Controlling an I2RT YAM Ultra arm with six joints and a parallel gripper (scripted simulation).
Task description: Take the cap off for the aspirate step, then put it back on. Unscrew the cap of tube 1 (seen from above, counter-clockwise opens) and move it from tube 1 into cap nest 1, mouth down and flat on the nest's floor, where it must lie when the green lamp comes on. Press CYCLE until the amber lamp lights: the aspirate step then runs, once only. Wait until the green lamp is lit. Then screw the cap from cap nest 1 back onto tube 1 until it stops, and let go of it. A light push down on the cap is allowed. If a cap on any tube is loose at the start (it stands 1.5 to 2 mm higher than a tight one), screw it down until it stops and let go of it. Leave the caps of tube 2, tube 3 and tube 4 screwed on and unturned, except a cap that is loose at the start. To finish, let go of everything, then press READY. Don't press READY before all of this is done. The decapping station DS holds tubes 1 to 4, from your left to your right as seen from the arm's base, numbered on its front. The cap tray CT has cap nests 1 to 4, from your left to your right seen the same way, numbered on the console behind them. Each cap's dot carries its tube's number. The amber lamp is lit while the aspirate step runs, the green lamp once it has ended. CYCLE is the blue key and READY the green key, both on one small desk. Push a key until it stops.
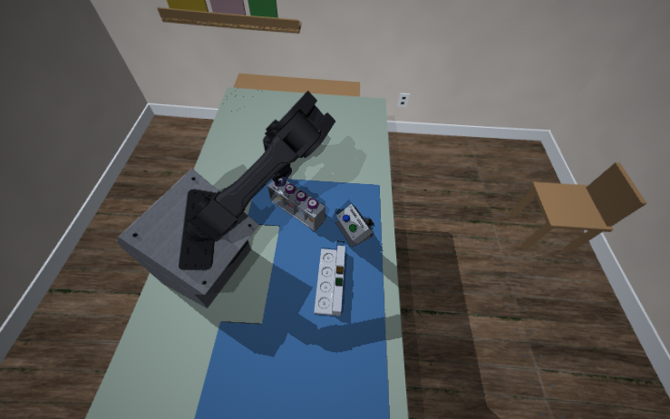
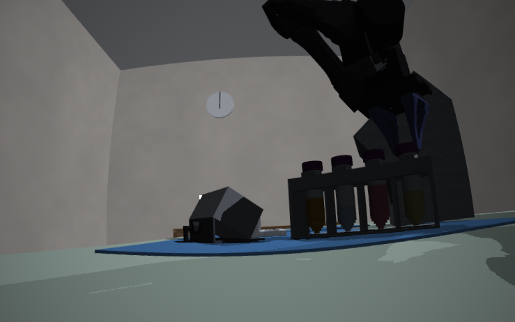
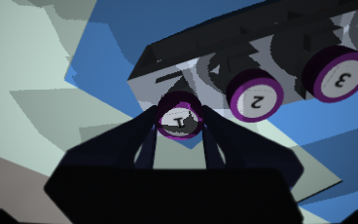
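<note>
Now: the threaded neck of tube 1 right at my hand. From my hand the other things lie so: green ready key 220 mm ahead, 220 mm to the right, 50 mm below; key desk 220 mm ahead, 200 mm to the right, 60 mm below; blue cycle key 210 mm ahead, 170 mm to the right, 50 mm below.
</note>
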